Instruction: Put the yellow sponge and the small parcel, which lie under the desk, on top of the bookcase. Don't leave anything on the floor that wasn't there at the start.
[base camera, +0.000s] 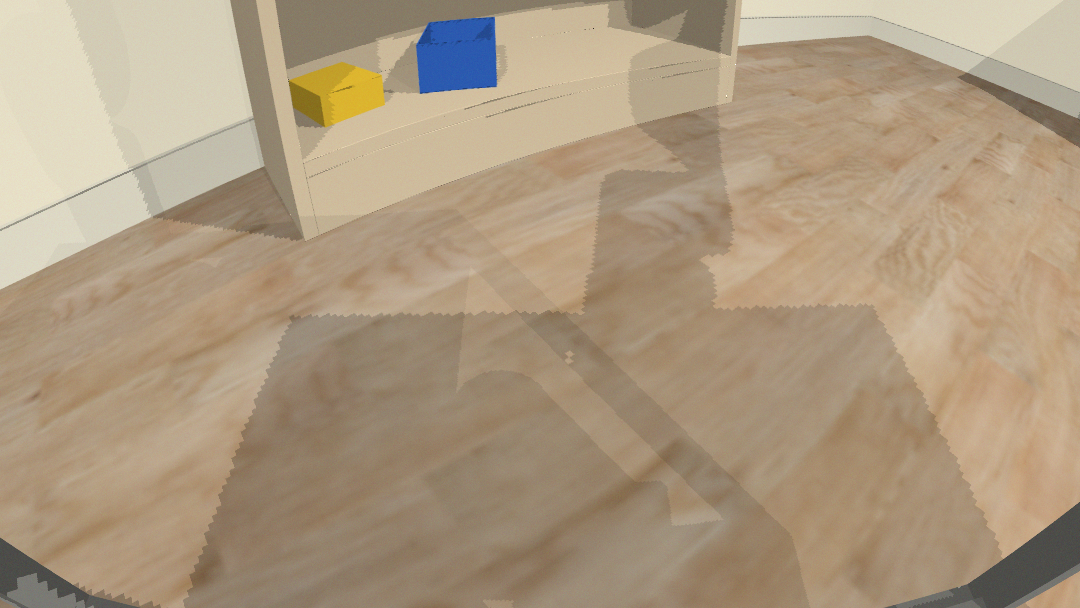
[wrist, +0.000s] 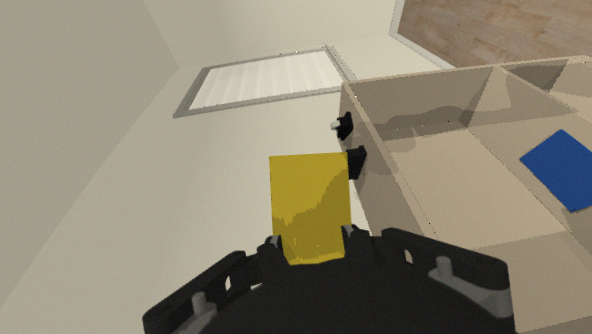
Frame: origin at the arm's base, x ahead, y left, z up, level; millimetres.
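Seen in the pictures: gripper, fingertip midpoint: (wrist: 311, 235).
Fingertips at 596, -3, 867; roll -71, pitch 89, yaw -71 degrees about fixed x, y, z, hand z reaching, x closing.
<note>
Offsets run from my fingertips to a thing's top centre, as dx, dy, dz. "*": to the spot under its first point.
My gripper (wrist: 311, 235) is shut on the yellow sponge {+1, -21, +33} (wrist: 310, 195), which sticks out beyond the fingertips. The light wooden bookcase (base camera: 423, 166) (wrist: 382, 210) stands upright ahead in the base view. In the wrist view it shows sideways, with its top board just right of the sponge. The sponge appears beside this top board; the gap between them cannot be judged. The small parcel is not recognisable in either view, and the desk does not show. The gripper does not show in the base view.
Two small black objects {+527, -221, -134} (wrist: 345, 125) {+441, -70, -149} (wrist: 356, 162) stand on the bookcase top near the sponge. Inside the bookcase are a yellow block {+226, +268, -1118} (base camera: 355, 94), an open blue box {+317, +98, -1088} (base camera: 457, 67) and a blue flat-faced item {+345, +47, -804} (wrist: 560, 170). A framed window {* +1252, -912, +135} (wrist: 270, 77) is on the wall.
</note>
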